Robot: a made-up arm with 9 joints. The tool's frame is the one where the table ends.
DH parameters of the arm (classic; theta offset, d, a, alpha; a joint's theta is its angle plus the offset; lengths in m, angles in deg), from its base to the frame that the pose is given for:
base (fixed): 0 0.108 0 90
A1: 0 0.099 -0.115 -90
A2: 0 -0.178 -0.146 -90
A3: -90 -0.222 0.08 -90
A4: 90 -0.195 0.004 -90
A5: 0 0.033 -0.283 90
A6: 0 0.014 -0.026 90
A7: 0 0.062 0.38 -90
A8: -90 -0.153 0.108 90
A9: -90 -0.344 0.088 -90
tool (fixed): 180 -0.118 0 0
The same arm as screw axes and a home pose.
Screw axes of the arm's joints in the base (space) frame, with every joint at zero. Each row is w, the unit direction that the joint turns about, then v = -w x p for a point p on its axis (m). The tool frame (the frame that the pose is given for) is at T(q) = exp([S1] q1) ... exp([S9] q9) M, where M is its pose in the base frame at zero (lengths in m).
S1: w 0 -1 0 v 0.1080 0.0000 0.0000
S2: w 0 0 1 v -0.0990 0.1150 0.0000
S3: w 0 1 0 v 0.0700 0.0000 -0.2610
S4: w 1 0 0 v 0.0000 0.0100 0.3210
S5: w 0 0 -1 v 0.3250 -0.4560 0.0000
S6: w 1 0 0 v 0.0000 -0.0230 0.0420
S7: w 0 0 1 v -0.0160 0.4420 0.0000
S8: w 1 0 0 v 0.0000 0.0390 0.3960
S9: w 0 1 0 v -0.1470 0.0000 -0.5950
M: xyz -0.6830 -0.7400 0.0290 (m) rpy 0.0000 0.0000 0.0000 (rad, as in URDF)

